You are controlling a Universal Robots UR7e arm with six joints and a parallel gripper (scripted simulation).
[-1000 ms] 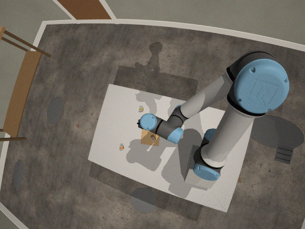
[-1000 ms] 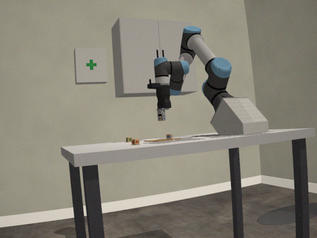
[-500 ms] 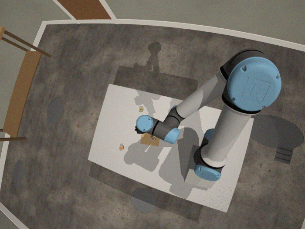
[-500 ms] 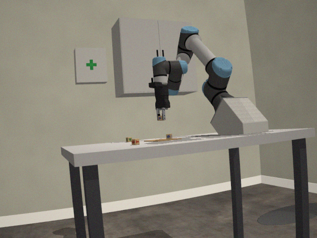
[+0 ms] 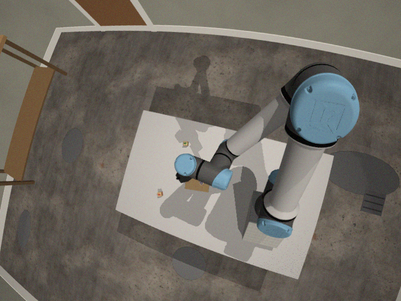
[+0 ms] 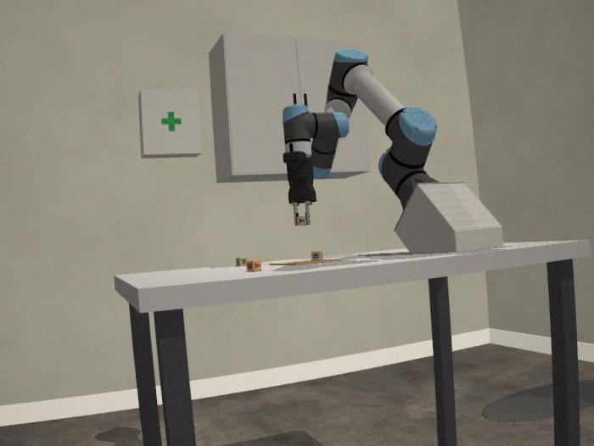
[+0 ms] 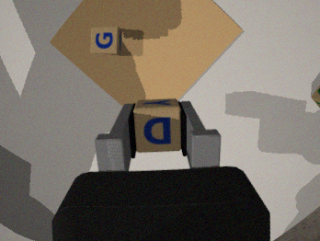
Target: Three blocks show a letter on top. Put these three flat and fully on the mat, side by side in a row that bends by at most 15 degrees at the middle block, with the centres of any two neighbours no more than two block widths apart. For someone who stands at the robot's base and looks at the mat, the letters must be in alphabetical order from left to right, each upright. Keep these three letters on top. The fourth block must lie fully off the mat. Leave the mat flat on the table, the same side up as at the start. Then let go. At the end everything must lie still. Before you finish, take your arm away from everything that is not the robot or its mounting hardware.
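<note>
Now: hand 120 mm above the tan mat, 50 mm to the right of it and 40 mm short of it. Round my hand: red-marked block: 250 mm ahead, 180 mm to the left, 110 mm below.
</note>
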